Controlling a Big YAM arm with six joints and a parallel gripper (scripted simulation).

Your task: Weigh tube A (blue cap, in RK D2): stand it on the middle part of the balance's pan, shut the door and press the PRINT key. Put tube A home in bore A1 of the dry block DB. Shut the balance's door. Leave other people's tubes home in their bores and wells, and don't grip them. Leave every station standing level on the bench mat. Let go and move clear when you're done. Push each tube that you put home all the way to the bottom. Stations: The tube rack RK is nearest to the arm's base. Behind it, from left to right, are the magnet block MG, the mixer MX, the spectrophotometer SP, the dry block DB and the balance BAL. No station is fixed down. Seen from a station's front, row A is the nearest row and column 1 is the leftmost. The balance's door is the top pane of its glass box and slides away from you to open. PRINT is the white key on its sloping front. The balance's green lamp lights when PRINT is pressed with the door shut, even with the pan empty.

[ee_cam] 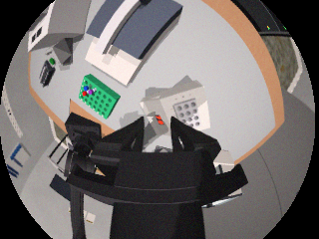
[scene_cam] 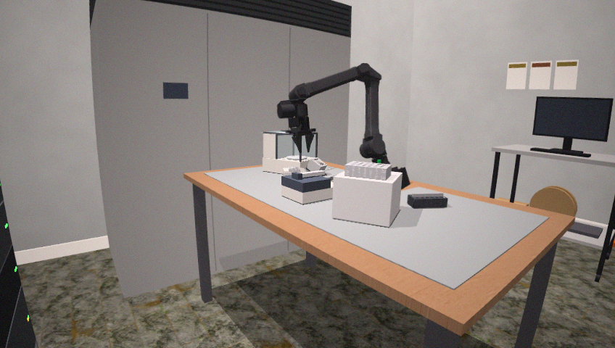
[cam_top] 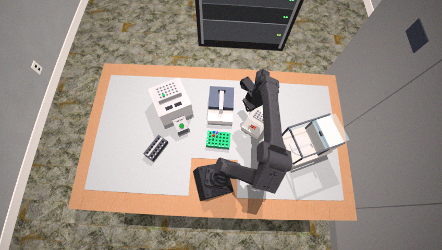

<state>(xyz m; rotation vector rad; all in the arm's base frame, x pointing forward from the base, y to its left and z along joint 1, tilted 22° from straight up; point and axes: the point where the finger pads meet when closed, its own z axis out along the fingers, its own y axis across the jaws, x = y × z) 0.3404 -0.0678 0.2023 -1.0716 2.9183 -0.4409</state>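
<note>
My hand is 15 cm to the right of the green rack RK, 14 cm past it and 14 cm above it. Also, from my hand: balance door 37 cm to the right, 11 cm behind, 5 cm above; then white print key 21 cm behind, 15 cm to the right, 9 cm below; then dry block DB 13 cm below, 6 cm to the right, 2 cm behind.
</note>
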